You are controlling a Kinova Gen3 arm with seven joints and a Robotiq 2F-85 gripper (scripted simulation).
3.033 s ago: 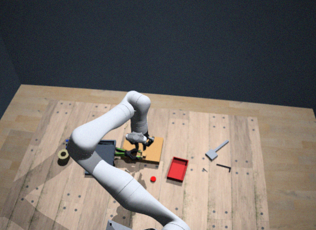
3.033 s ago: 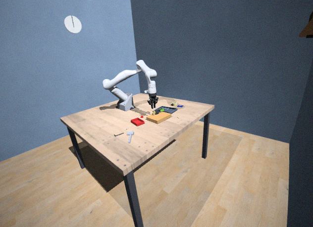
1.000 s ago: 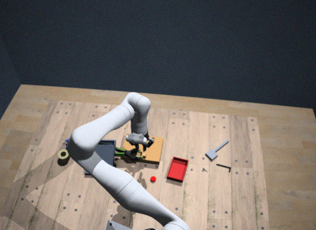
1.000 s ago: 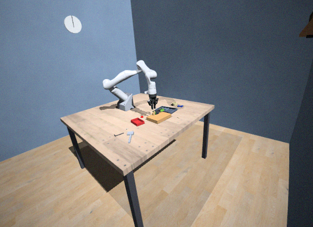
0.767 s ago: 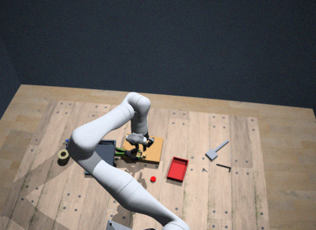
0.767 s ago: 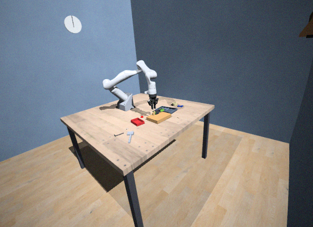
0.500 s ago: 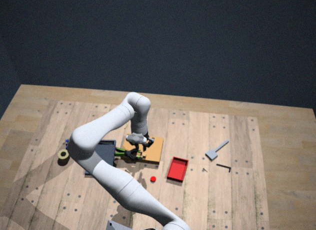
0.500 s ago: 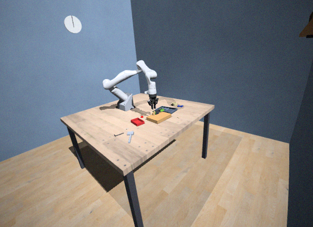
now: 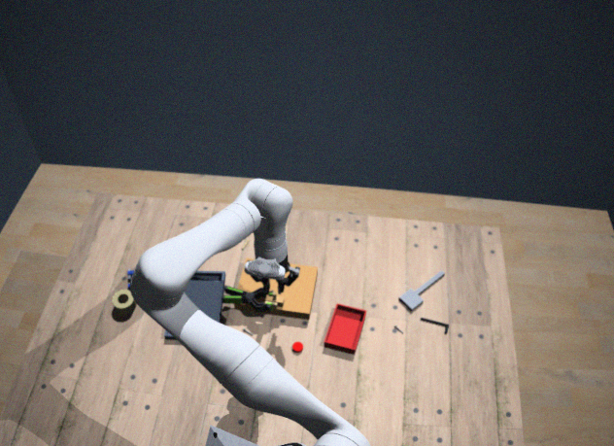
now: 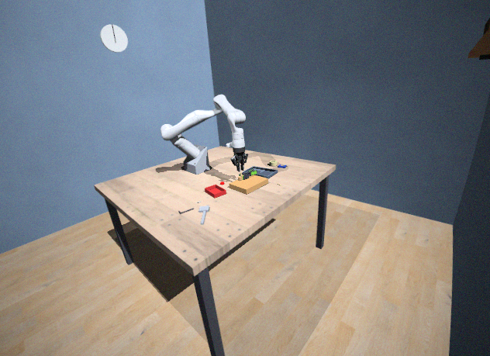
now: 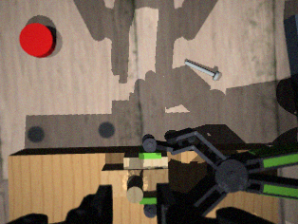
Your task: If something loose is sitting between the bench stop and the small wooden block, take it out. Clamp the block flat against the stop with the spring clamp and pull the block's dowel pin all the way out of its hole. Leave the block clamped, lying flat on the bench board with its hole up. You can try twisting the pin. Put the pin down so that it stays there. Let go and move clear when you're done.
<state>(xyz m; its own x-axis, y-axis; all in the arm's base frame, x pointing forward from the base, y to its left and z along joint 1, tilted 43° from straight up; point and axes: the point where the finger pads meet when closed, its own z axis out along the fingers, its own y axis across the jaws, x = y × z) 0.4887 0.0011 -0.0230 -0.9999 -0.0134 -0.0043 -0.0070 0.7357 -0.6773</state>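
The dowel pin is 5 cm below my hand. The rest, counted from my hand: bench board 8 cm below, 5 cm ahead, 1 cm to the left; then wooden block 7 cm below; then red disc 10 cm below, 10 cm behind, 8 cm to the right.
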